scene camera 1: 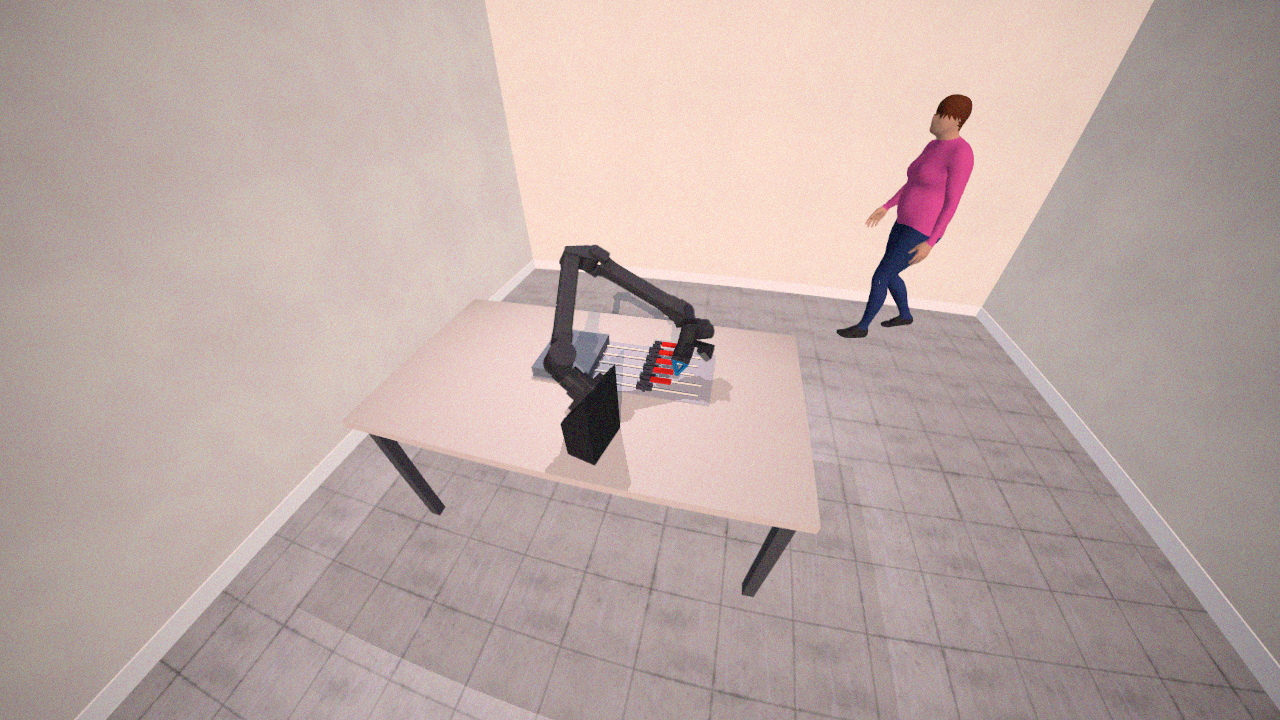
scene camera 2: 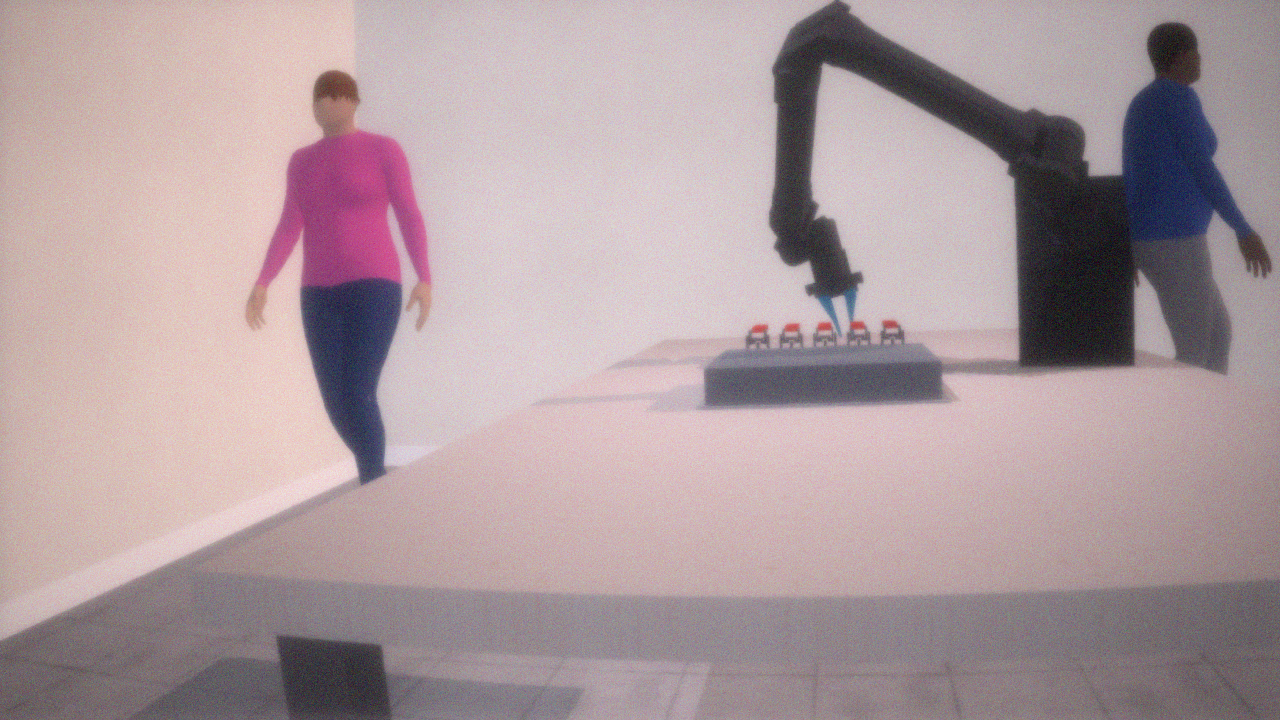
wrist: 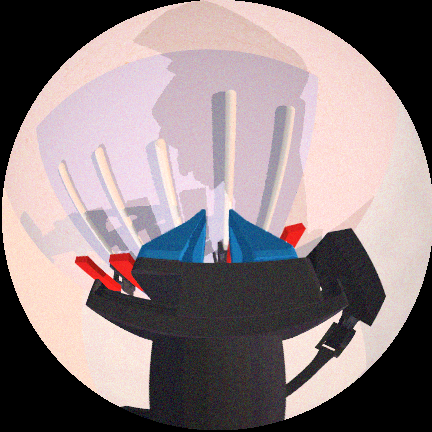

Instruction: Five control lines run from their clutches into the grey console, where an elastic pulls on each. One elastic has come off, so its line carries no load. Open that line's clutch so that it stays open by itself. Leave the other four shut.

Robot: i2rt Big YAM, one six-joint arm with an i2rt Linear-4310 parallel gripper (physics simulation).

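Frame: origin at the arm's base, x ahead, y left, z up, level; metres.
Where they show: gripper, fingertip midpoint: [scene camera 1: 676, 374] [wrist: 216, 215]; arm's base, origin of the base link: [scene camera 1: 587, 393] [scene camera 2: 1068, 220] [wrist: 359, 300].
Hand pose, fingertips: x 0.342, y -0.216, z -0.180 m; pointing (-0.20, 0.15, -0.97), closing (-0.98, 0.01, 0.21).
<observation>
Each offset is from my fingertips to the top centre of the thing. "*": to the spot under its first point. Level surfaces: height alone.
Five clutches with red levers {dz +0.025, dx -0.072, dy +0.066 m} [scene camera 1: 659, 381] {dz +0.025, dx +0.148, dy +0.067 m} [scene camera 2: 759, 328] [wrist: 97, 272] stand in a row on white lines {* dz -0.024, dx -0.074, dy -0.042 m} [scene camera 1: 684, 393] [wrist: 230, 110]. The lines run to the grey console {dz +0.013, dx +0.037, dy +0.447 m} [scene camera 1: 586, 347] [scene camera 2: 823, 380]. My gripper [scene camera 1: 677, 368] [scene camera 2: 842, 326] [wrist: 216, 215] points down with its blue fingertips nearly together. A narrow gap shows, and I see nothing held in it. The tips are close to the fourth lever from the left [scene camera 2: 858, 326] in scene camera 2. In the wrist view, the right finger hides most of that lever. I cannot tell which line carries no load.
The table {dz -0.034 m} [scene camera 1: 501, 429] [scene camera 2: 626, 501] carries the arm's black base [scene camera 1: 591, 425] [scene camera 2: 1074, 268]. The other clutches stand close on both sides of the fingers. A person in pink [scene camera 1: 935, 183] [scene camera 2: 349, 210] and one in blue [scene camera 2: 1168, 161] are beyond the table.
</observation>
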